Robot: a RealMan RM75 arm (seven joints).
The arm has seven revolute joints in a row. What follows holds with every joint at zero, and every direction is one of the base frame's.
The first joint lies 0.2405 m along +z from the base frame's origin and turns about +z.
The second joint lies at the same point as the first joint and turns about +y.
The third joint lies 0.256 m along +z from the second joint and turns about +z.
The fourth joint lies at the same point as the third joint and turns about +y.
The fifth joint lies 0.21 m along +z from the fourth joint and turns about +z.
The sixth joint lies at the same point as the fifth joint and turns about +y.
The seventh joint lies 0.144 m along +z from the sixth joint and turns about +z.
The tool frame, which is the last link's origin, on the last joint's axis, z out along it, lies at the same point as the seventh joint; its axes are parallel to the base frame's.
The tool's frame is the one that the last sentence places.
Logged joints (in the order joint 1, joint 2, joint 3, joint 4, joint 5, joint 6, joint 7), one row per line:
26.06 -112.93 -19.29 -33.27 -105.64 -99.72 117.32
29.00 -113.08 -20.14 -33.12 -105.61 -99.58 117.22
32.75 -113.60 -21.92 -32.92 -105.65 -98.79 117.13
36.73 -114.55 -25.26 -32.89 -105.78 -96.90 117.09
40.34 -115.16 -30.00 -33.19 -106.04 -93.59 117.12
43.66 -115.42 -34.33 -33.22 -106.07 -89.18 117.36
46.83 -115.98 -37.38 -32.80 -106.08 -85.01 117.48
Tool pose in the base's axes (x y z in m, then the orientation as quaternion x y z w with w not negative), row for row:
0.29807 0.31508 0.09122 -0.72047 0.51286 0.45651 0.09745
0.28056 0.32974 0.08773 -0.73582 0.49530 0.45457 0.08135
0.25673 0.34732 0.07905 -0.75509 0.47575 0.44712 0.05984
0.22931 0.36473 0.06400 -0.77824 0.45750 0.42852 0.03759
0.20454 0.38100 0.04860 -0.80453 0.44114 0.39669 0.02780
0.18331 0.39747 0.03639 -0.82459 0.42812 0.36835 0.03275
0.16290 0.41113 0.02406 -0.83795 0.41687 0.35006 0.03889
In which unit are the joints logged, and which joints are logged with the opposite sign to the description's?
The joints are logged in degrees. Opposite sign: joint 2.
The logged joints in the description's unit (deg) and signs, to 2 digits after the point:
26.06 112.93 -19.29 -33.27 -105.64 -99.72 117.32
29.00 113.08 -20.14 -33.12 -105.61 -99.58 117.22
32.75 113.60 -21.92 -32.92 -105.65 -98.79 117.13
36.73 114.55 -25.26 -32.89 -105.78 -96.90 117.09
40.34 115.16 -30.00 -33.19 -106.04 -93.59 117.12
43.66 115.42 -34.33 -33.22 -106.07 -89.18 117.36
46.83 115.98 -37.38 -32.80 -106.08 -85.01 117.48

